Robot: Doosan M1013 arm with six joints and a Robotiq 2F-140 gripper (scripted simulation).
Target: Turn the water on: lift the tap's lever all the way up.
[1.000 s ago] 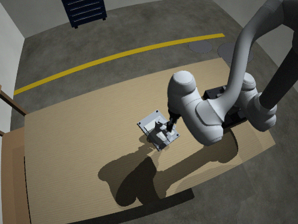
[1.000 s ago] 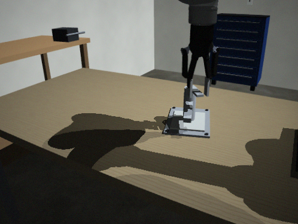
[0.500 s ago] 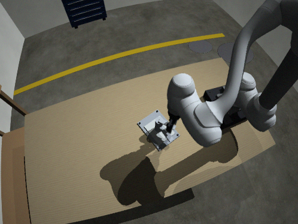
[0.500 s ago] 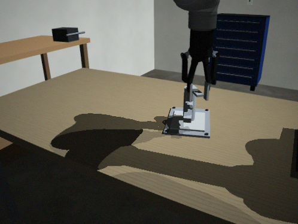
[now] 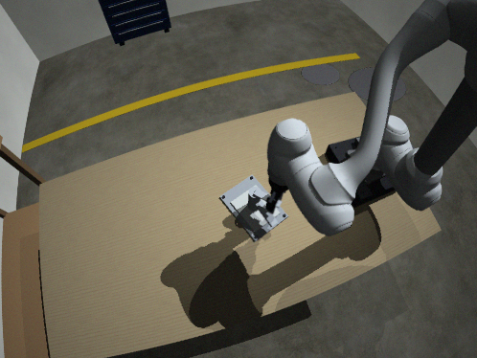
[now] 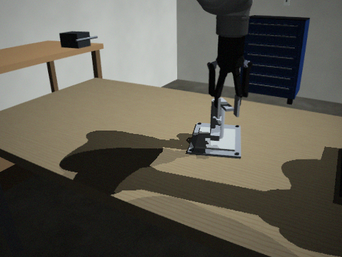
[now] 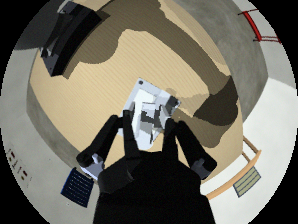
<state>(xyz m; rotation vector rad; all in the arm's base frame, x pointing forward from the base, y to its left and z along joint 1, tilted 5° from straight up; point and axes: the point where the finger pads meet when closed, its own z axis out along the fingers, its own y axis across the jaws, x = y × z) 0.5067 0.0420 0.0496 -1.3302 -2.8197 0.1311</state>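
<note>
Now: the lever 2 cm ahead of my hand and 2 cm to the right of it. Also, from my hand: tap 4 cm ahead, 4 cm to the right, 5 cm below.
</note>
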